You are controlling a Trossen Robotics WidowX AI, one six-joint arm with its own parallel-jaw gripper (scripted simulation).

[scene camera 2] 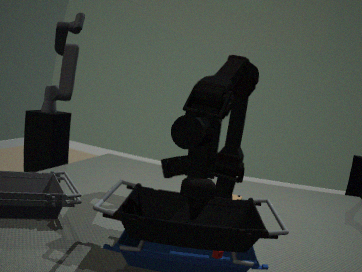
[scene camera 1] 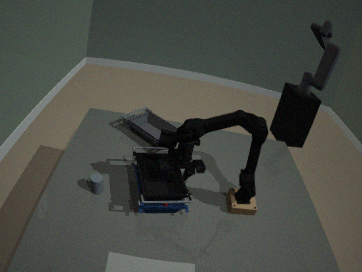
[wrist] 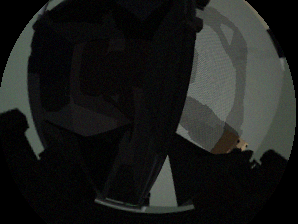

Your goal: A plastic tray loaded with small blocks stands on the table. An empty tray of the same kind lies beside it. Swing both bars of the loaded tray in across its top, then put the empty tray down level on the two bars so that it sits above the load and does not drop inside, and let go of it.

In view: the gripper [scene camera 2: 192, 216] and a black tray [scene camera 2: 161, 216].
The black tray shows as well in scene camera 1 [scene camera 1: 157, 187] and in the wrist view [wrist: 90, 74]. The gripper shows as well in scene camera 1 [scene camera 1: 177, 181] and in the wrist view [wrist: 150, 129].
